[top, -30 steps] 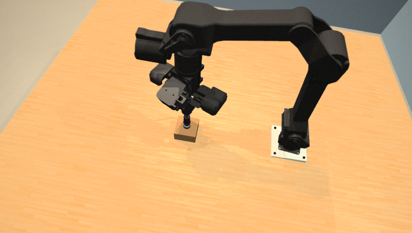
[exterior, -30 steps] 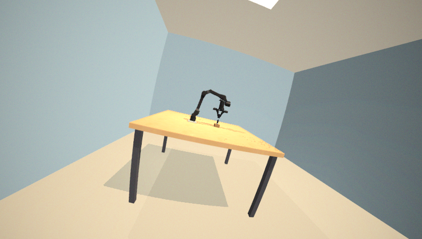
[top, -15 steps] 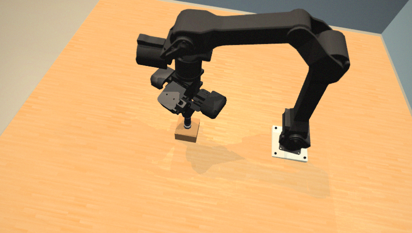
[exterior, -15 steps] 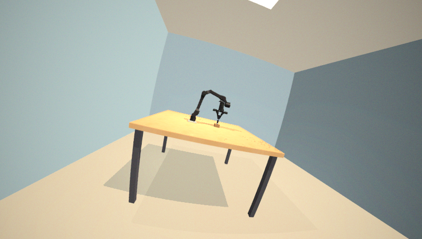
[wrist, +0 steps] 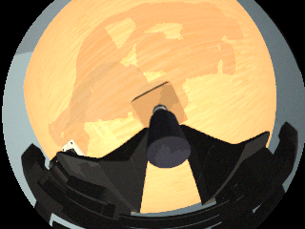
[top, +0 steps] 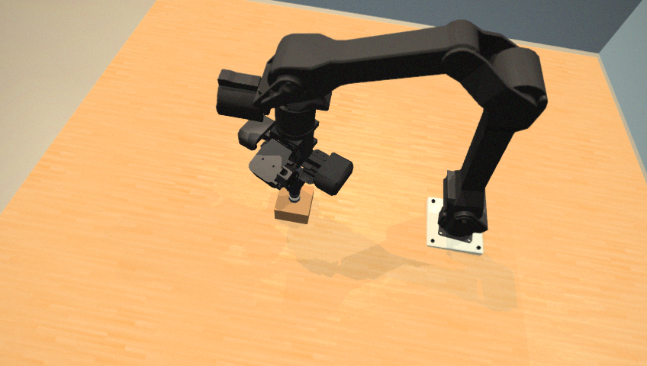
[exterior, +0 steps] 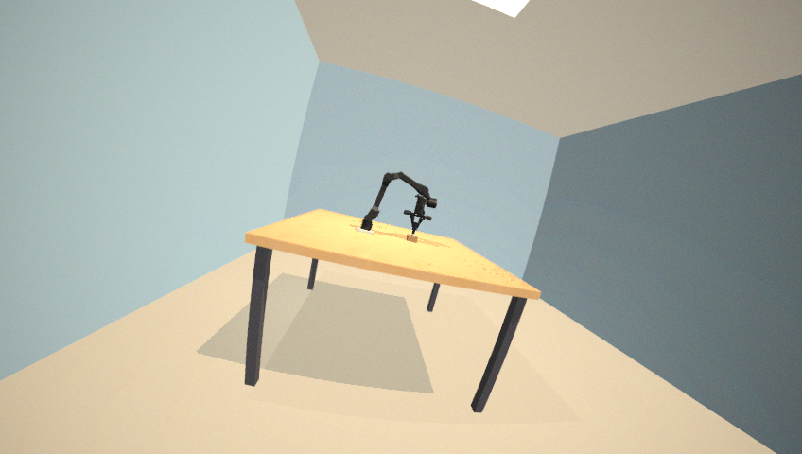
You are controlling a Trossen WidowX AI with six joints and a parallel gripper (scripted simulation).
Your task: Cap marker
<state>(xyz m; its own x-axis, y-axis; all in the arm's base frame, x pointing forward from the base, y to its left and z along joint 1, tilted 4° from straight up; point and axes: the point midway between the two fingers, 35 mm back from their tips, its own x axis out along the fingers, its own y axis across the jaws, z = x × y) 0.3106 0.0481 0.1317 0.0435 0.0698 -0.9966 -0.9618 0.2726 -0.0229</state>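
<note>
My gripper tip is 80 mm above the holder block. The rest, counted from my gripper tip: marker cap: 10 mm above.
</note>
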